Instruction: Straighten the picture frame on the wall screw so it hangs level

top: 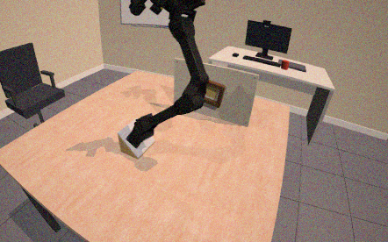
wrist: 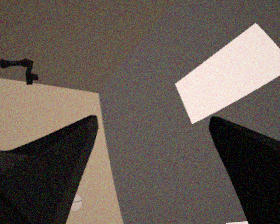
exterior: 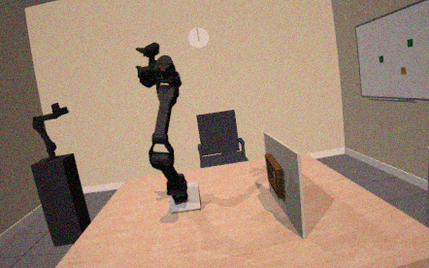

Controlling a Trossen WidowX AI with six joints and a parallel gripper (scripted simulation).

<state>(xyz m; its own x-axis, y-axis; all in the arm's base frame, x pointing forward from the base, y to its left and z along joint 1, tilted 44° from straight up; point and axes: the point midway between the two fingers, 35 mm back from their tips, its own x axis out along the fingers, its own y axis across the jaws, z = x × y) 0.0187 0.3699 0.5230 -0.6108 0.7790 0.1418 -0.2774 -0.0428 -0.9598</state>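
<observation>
My gripper tip is now 480 mm short of the picture frame, 140 mm to the left of it and 550 mm above it. Also, from my gripper tip: wall panel: 490 mm ahead, 160 mm to the right, 560 mm below.
</observation>
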